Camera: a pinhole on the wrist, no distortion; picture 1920 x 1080 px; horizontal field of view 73.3 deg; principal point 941.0 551.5 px. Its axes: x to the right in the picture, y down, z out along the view. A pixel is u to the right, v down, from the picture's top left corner.
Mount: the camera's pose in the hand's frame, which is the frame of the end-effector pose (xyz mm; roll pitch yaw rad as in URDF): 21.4 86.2 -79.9 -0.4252 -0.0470 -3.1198
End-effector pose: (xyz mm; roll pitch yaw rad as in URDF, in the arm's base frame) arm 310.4 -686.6 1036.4 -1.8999 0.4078 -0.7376
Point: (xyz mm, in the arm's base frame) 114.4 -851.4 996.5
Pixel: behind the camera
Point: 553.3 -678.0 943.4
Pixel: 212 611
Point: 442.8 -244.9 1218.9
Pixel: 1701 787
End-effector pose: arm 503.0 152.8 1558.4 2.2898 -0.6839 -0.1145
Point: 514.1 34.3 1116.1
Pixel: 1787 794
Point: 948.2 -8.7 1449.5
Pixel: 330 809
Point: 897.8 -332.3 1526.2
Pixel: 333 56
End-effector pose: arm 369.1 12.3 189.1 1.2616 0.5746 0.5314
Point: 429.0 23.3 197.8
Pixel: 783 604
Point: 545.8 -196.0 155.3
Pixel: 884 612
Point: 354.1 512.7 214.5
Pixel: behind the camera
